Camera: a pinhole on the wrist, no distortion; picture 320 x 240 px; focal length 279.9 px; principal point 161.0 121.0 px. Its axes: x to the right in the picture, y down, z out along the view. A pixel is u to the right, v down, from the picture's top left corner.
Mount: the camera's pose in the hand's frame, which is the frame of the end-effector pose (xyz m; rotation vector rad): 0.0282 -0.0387 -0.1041 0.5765 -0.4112 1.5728
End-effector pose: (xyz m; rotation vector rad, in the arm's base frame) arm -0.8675 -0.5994 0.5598 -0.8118 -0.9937 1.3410
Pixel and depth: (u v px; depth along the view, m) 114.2 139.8 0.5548
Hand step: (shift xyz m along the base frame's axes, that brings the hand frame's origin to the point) -0.0970 -0.0025 0.5214
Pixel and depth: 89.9 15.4 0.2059
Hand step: 0.0486 0.1111 0.2013
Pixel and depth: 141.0 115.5 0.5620
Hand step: -0.1456 0.0459 0.5003
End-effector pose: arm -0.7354 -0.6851 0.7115 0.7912 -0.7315 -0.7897
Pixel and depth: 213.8 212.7 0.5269
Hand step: -0.4480 -0.1883 -0.0562
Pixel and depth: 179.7 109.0 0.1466
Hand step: -0.0274 -0.1019 -0.0720
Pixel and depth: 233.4 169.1 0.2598
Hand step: -0.1579 -0.1231 -0.0373
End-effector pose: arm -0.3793 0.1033 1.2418 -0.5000 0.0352 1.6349
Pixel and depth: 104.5 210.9 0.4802
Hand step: 0.3225 0.0681 0.3469
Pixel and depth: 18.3 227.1 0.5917
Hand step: 0.5577 0.0446 0.4052
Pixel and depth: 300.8 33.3 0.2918
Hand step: 0.0099 0.2169 0.1602
